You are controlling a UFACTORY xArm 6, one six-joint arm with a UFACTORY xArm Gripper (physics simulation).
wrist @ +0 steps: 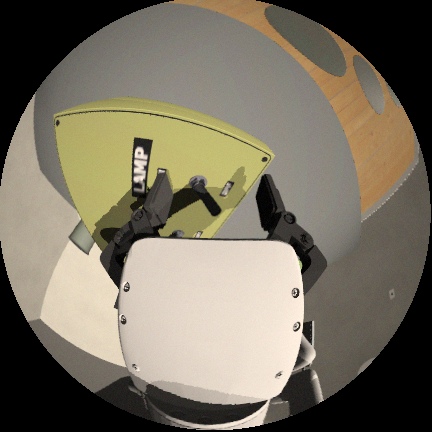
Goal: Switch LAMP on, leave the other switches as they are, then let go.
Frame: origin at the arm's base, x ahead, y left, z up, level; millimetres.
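Where they show: gripper, between the fingertips: (213,182).
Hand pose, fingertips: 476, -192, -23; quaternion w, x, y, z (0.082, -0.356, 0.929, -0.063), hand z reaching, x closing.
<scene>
Things, the pixels of their top centre, and the offset from my fingertips, as dx, dy, dz. "pt": a spot on its surface instead. Level surfaces: height alone.
- black LAMP label, centre of its top: (137,173) +69, +53, -5
- LAMP switch lever, a spot on its surface: (207,196) pt -9, +21, -6
- OFF-side label, a spot on its surface: (226,188) pt -32, +18, -44
- ON-side label, a spot on its surface: (161,171) pt +47, +40, -16
- second switch, a spot on its surface: (178,233) pt -34, +137, -26
- grey mat, height of its surface: dz -116
The yellow-green switch panel (95,145) lies under the gripper in the wrist view. The black LAMP label (142,167) is at its upper middle. The LAMP switch lever (207,196), dark on a round grey base, leans to the lower right, towards the OFF-side label (226,188). The ON-side label (161,171) is partly hidden by the left finger. My gripper (213,182) is open and empty. The lever shows between its spread fingers, nearer the left one, with no contact visible. A second switch (178,233) is mostly hidden behind the gripper housing.
The panel stands on a grey mat (210,60). A wooden table top (385,155) with dark round patches shows at the right. A grey-green cylinder (82,237) is at the left, beyond the panel's edge. Part of a pale robot arm shows at the lower right.
</scene>
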